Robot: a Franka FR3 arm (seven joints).
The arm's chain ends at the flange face. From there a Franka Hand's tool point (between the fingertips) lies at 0.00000 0.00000 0.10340 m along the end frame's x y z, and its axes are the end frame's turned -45 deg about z.
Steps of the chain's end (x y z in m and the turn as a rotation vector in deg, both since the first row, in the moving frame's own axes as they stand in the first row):
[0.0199, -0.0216, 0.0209, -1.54, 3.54, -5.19]
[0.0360, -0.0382, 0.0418, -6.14, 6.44, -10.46]
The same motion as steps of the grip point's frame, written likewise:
[0.0322, 0.0052, 0.0207, -3.59, 1.41, -5.19]
[0.0543, 0.0143, 0.0406, -8.90, 0.21, -10.46]

